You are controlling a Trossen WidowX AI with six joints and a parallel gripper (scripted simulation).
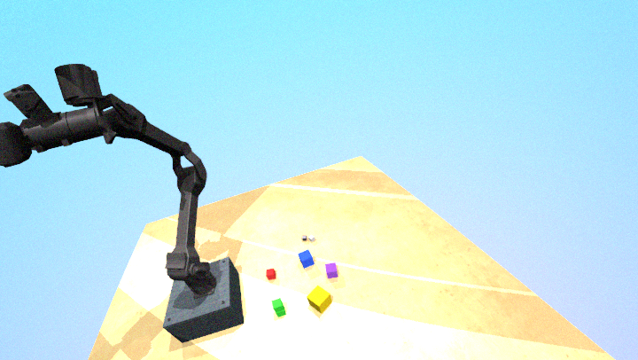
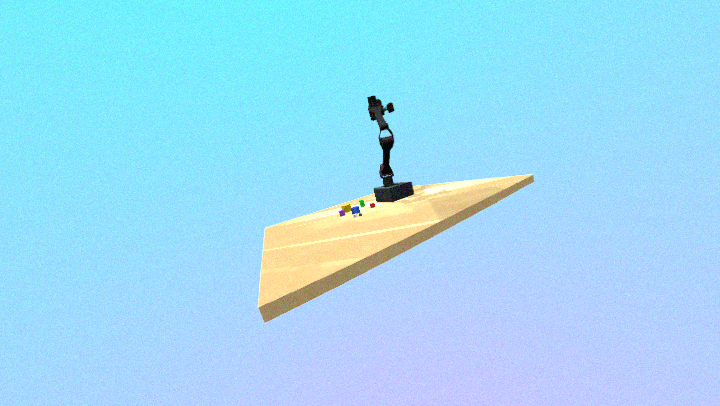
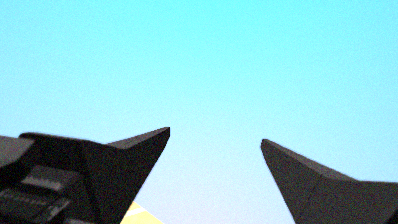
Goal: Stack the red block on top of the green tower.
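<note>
My gripper tip is now 610 mm above the red block, 370 mm short of it and 130 mm to the right of it. Round my gripper tip: yellow block 600 mm below, 500 mm ahead, 30 mm to the right; purple block 610 mm below, 560 mm ahead, 60 mm to the left; blue block 610 mm below, 500 mm ahead, 140 mm to the left.
</note>
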